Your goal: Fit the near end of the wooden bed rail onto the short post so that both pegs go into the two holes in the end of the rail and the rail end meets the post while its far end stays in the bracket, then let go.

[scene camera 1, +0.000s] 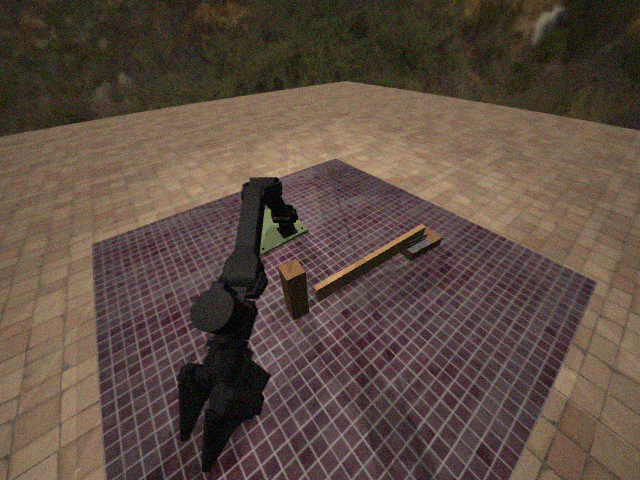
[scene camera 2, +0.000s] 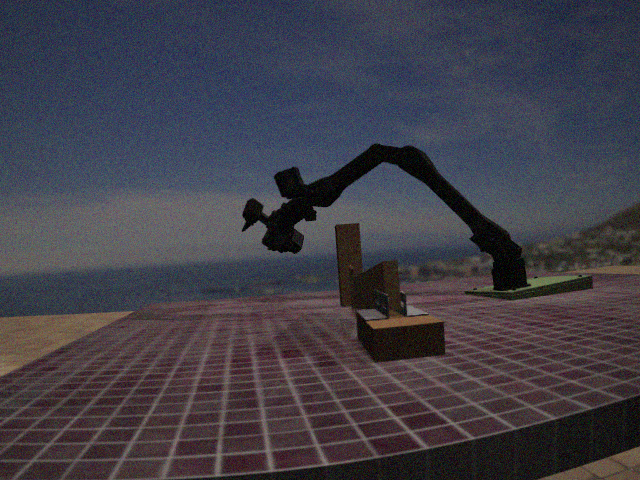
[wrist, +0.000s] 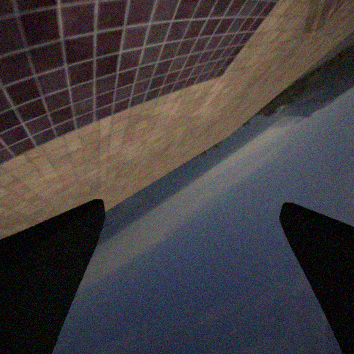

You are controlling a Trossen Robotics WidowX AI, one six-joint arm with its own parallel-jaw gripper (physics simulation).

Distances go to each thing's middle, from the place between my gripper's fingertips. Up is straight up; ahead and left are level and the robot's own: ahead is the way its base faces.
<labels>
The upright post (scene camera 2: 348,245) is 260 mm to the left of my hand, 230 mm behind it and 80 mm below it. Also, from my hand: wooden bed rail (scene camera 2: 384,277): 550 mm to the left, 230 mm behind, 120 mm below.
</labels>
